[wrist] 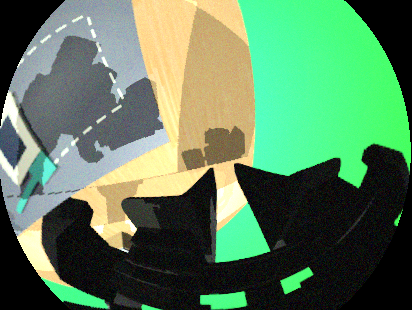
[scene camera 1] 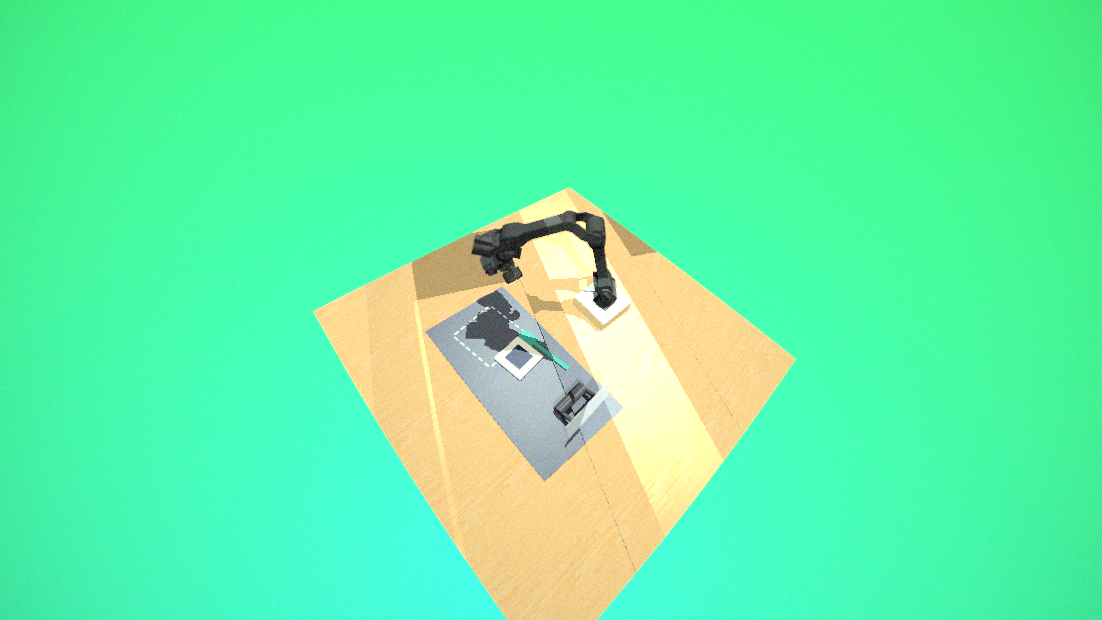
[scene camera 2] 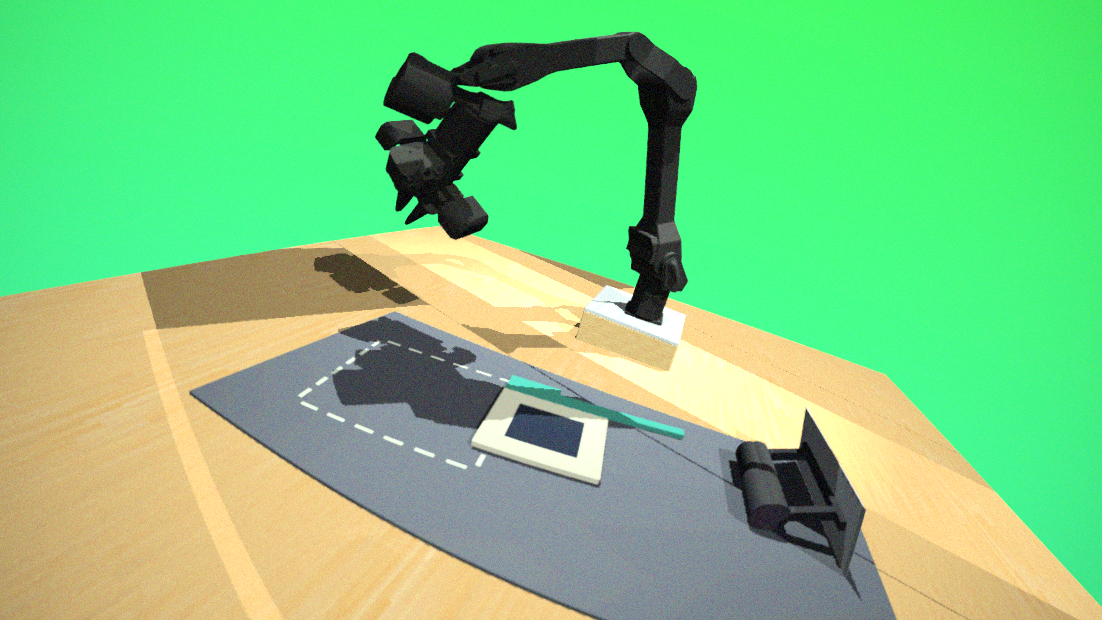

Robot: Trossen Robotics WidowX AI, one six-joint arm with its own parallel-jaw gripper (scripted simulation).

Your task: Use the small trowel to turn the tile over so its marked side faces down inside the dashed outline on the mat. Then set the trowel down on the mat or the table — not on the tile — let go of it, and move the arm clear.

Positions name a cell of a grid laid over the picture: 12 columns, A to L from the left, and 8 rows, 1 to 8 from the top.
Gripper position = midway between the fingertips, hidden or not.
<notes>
I see my gripper (scene camera 2: E3), a cream tile (scene camera 1: F5), a teal strip (scene camera 2: F5) and a grey mat (scene camera 2: H7).
The teal strip is seen too in the wrist view (wrist: B5). My gripper also shows in the wrist view (wrist: G5) and in scene camera 1 (scene camera 1: F4). The grey mat shows as well in the wrist view (wrist: C3) and in scene camera 1 (scene camera 1: F6).
</notes>
